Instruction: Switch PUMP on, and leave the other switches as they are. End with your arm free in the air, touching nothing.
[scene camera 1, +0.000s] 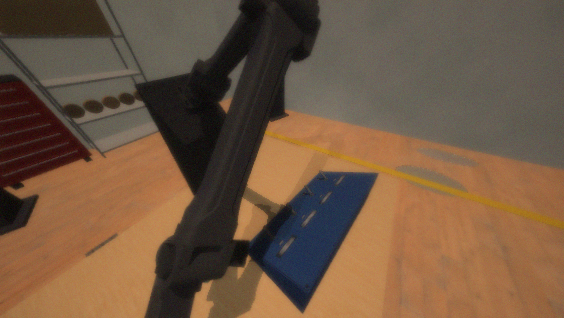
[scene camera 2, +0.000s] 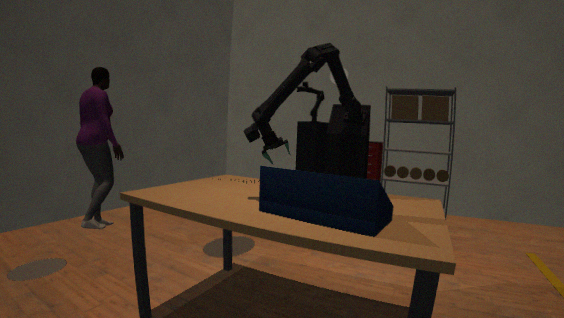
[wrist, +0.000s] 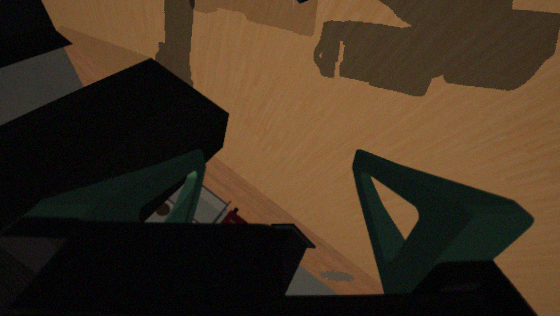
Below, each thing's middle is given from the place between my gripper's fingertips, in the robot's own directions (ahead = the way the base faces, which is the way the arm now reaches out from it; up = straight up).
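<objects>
There is the blue switch panel (scene camera 1: 304, 243), and measured from my hand it is 90 mm ahead, 350 mm to the left and 110 mm below.
</objects>
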